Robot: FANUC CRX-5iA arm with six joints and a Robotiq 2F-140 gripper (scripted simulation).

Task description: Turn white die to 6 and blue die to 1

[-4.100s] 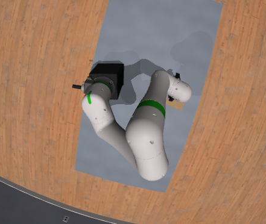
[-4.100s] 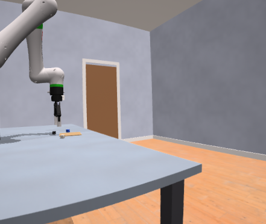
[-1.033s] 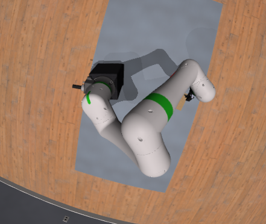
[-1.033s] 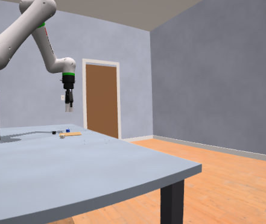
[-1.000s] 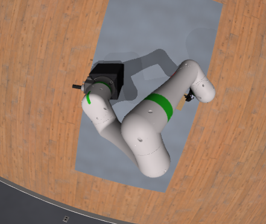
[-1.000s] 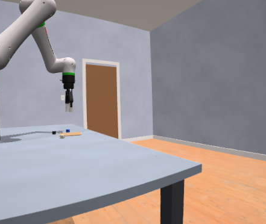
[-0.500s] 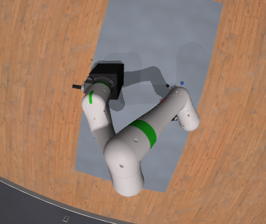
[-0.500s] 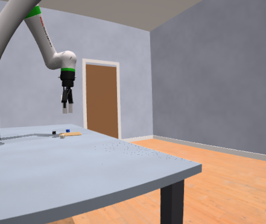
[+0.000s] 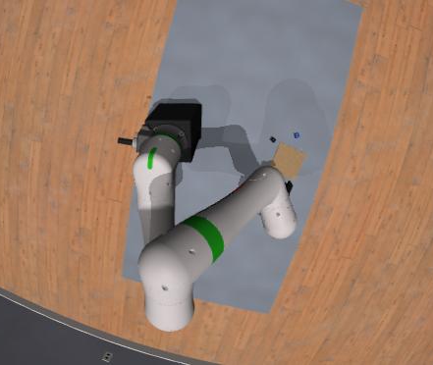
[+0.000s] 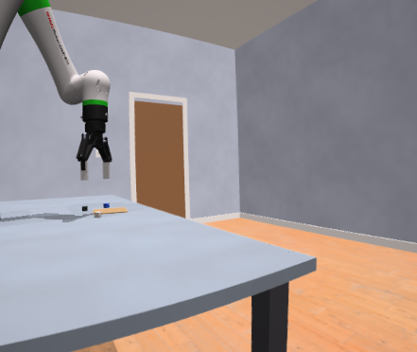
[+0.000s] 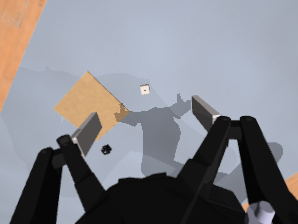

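Right now the white die is 14 cm below my hand. Also, from my hand: blue die: 26 cm to the left, 14 cm below, 9 cm ahead; black die: 21 cm to the left, 14 cm below, 1 cm behind; tan mat: 15 cm below, 13 cm to the left, 8 cm ahead.
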